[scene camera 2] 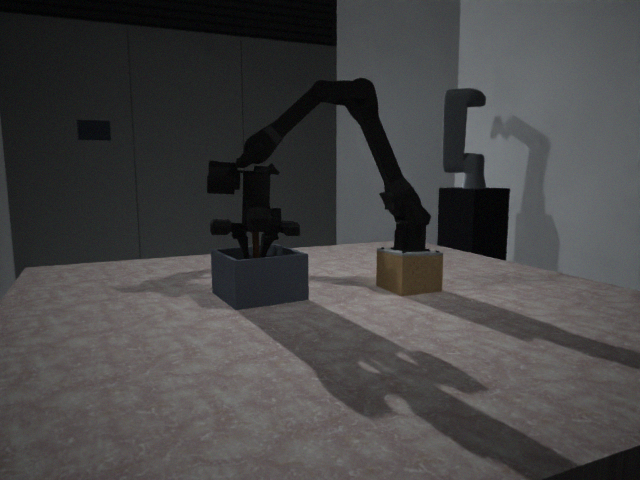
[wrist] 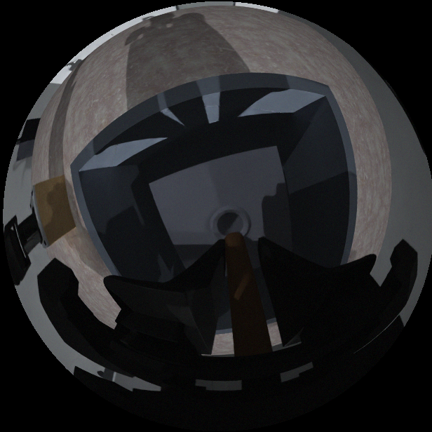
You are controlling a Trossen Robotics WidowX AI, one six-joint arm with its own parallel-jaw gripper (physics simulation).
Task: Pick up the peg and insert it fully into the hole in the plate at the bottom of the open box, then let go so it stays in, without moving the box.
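Places are measured from the arm's base along level axes (x ahead, y up, z right), in centimetres.
Pixels of known places: arm's base at its link origin: (scene camera 2: 410, 250).
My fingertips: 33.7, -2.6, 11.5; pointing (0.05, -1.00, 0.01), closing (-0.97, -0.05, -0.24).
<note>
For each thing: its top centre in the pictures, then the offset to it from my fingertips, as dx, dy, dz. Level surfaces: height alone.
- orange-brown peg at its top centre: (scene camera 2: 255, 231) -0.5, +7.9, +0.0
- blue-grey open box at its top centre: (scene camera 2: 258, 251) -0.4, +3.6, -1.5
- pinkish table at its surface level: dy -6.1
The orange-brown peg (scene camera 2: 255, 244) (wrist: 246, 310) stands between the fingers, leaning sideways in the wrist view. My gripper (scene camera 2: 255, 254) (wrist: 241, 244) is shut on the peg, with a gap beside its lower end on the right in the wrist view. The fingertips reach down past the rim of the blue-grey open box (scene camera 2: 271, 281) (wrist: 347, 145). The grey plate (wrist: 192, 200) lies at the box's bottom. Its ringed hole (wrist: 230, 223) shows just past the peg's lower end, which overlaps the ring's near edge. The peg's height above the plate cannot be told.
The box walls surround the fingers closely. The arm's tan base block (scene camera 2: 408, 272) (wrist: 54, 210) stands right of the box in the scene view, on the pinkish table (scene camera 2: 155, 372). A grey arm (scene camera 2: 454, 129) stands on a black pedestal (scene camera 2: 473, 222) behind the table.
</note>
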